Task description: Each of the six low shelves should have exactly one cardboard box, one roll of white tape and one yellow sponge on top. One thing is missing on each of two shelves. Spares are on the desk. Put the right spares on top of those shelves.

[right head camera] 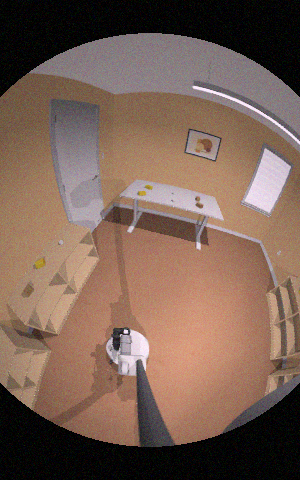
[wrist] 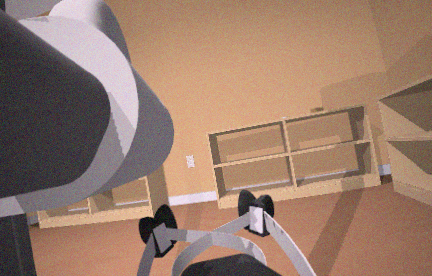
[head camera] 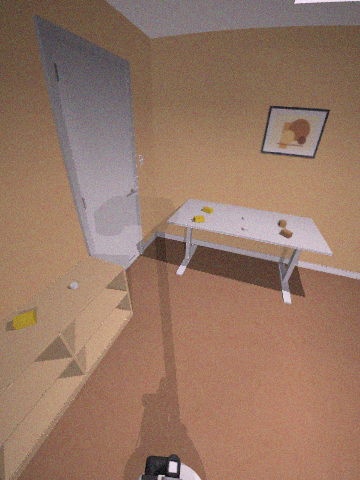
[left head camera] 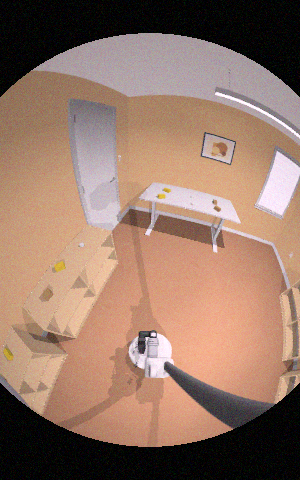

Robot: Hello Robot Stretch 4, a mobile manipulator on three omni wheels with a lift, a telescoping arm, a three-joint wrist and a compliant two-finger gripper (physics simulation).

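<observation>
The white desk point(head camera: 225, 218) point(left head camera: 177, 194) point(right head camera: 160, 192) bears two yellow sponges point(head camera: 199, 219) point(left head camera: 161, 196) point(right head camera: 142, 193) at its left, two small white tape rolls point(head camera: 244, 229) point(left head camera: 191, 204) point(right head camera: 172, 201) mid-top and two cardboard boxes point(head camera: 286, 233) point(left head camera: 217, 208) point(right head camera: 200, 205) at its right. The shelf by the door point(head camera: 100, 270) point(left head camera: 95, 236) bears a tape roll point(head camera: 74, 285) point(left head camera: 81, 245), a sponge point(head camera: 25, 319) point(left head camera: 59, 266) and a box point(left head camera: 46, 294) point(right head camera: 28, 290). The adjoining shelf shows a sponge point(left head camera: 8, 354). My gripper point(wrist: 206, 213) is open and empty, far from the desk.
In the wrist view a shelf along the wall bears a box point(wrist: 317, 109) and a small white thing. Other shelves stand at the right edges of both side head views. A door point(head camera: 100, 150) stands between the left shelf and the desk. Floor stretches between me and the desk.
</observation>
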